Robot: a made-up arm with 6 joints.
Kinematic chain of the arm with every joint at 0, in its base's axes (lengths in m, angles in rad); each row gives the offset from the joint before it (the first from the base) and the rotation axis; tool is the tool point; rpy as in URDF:
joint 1: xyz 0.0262 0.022 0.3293 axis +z
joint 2: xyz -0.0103 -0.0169 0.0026 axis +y
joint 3: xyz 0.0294 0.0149 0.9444 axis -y
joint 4: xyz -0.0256 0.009 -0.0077 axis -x
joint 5: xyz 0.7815 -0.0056 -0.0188 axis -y
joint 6: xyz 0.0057 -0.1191 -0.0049 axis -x
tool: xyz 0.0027 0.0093 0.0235 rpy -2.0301 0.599 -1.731
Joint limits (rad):
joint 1: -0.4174..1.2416
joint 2: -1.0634..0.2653
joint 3: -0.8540..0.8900
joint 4: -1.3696..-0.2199
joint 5: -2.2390..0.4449
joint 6: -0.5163..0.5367
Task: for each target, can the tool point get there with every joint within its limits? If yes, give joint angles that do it. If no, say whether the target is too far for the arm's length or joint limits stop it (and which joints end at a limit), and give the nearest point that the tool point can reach.
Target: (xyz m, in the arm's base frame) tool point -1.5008 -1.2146 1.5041
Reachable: no: too far | nearest point -0.8147 -0.6590 1.5367 | short by 0.883 m
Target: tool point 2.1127 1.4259 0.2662
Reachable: no: too far | nearest point 0.8483 0.5752 0.9230 | short by 1.659 m
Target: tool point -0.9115 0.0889 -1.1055
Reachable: no: joint limits stop it (at a limit: joint 1, joint 2, joint 3, joint 4, joint 6) | nearest point 0.1658 0.4773 0.4805 | short by 1.956 m
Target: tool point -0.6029 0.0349 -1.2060
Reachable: no: joint limits stop it (at a limit: joint 1, joint 2, joint 3, joint 4, joint 6) | nearest point 0.1694 0.4780 0.4783 | short by 1.905 m
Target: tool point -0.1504 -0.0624 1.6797
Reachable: yes | joints 0.3083 -0.7559 0.3577 -1.2075 -0.3930 0.1490
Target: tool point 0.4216 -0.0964 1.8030
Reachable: yes | joints -0.0742 -0.1737 0.6776 -0.4518 0.0232 0.3208
